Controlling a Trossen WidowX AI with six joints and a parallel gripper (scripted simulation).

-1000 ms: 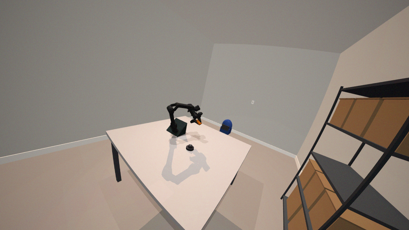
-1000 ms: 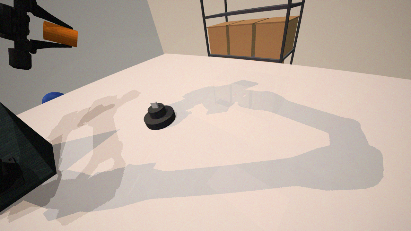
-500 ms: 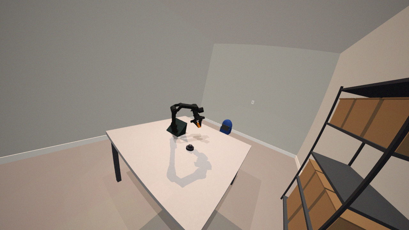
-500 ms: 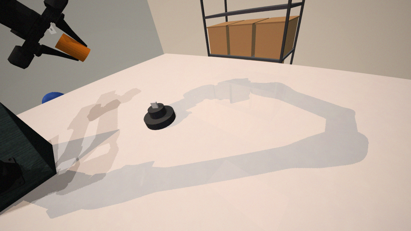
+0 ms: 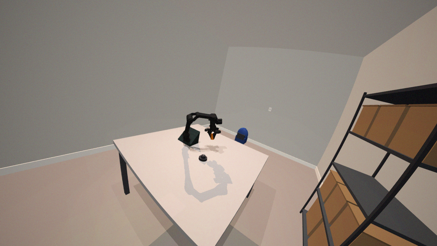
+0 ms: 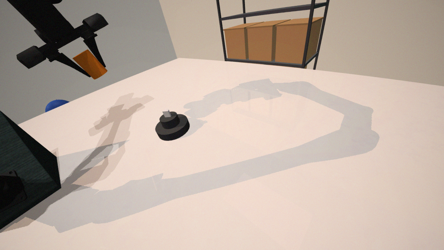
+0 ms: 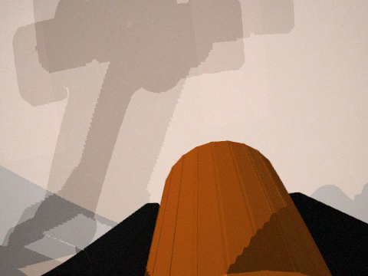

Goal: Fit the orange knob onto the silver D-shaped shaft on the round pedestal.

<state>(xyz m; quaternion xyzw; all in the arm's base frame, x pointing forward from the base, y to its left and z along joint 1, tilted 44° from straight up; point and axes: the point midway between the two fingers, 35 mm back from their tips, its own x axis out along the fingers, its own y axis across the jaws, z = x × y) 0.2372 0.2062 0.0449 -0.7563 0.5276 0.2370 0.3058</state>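
Right now the round black pedestal is 70 mm ahead of my gripper tip, 180 mm to the right of it and 130 mm below it. Also, from my gripper tip: orange knob 10 mm behind, 30 mm above.
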